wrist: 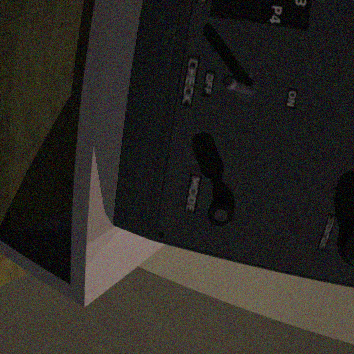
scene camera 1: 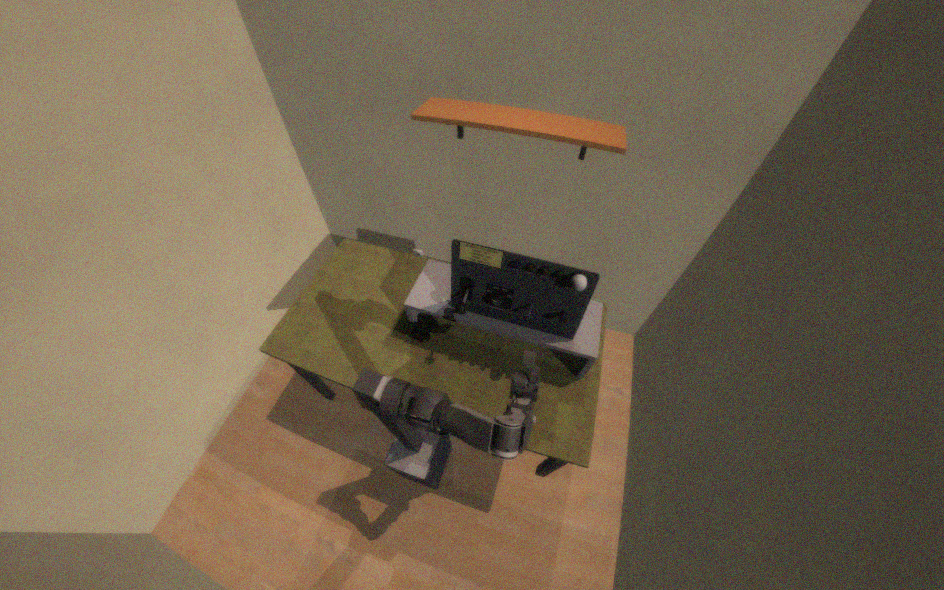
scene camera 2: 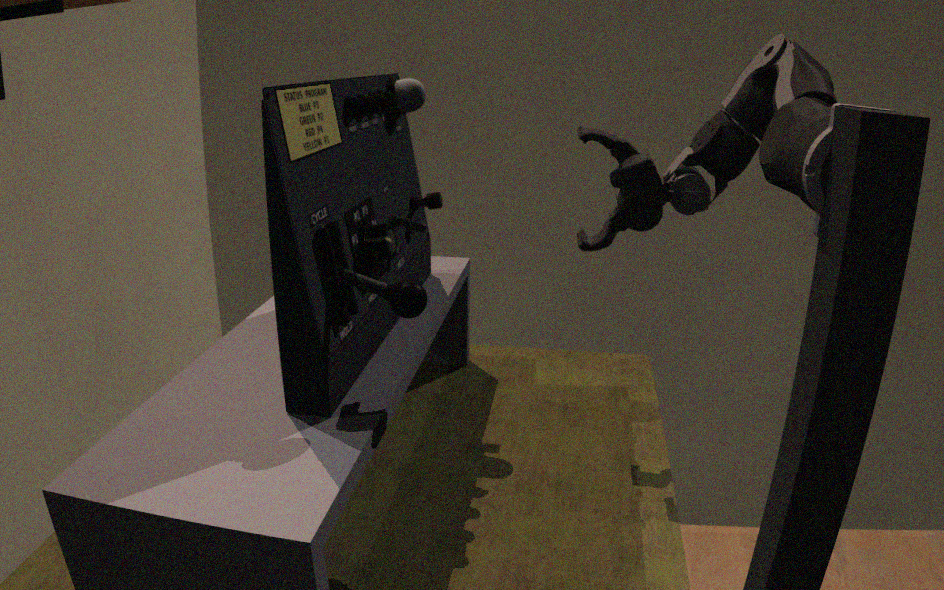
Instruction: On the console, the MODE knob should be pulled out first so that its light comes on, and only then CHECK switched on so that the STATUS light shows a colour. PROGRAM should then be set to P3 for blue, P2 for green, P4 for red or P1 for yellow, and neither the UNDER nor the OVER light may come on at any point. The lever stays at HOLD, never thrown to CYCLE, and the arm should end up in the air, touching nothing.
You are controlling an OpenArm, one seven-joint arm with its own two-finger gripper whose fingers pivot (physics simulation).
my gripper: scene camera 1; scene camera 2; not seen in the wrist view (out of frame)
same spot on my gripper: (scene camera 1: 528, 359) = (scene camera 2: 602, 132)
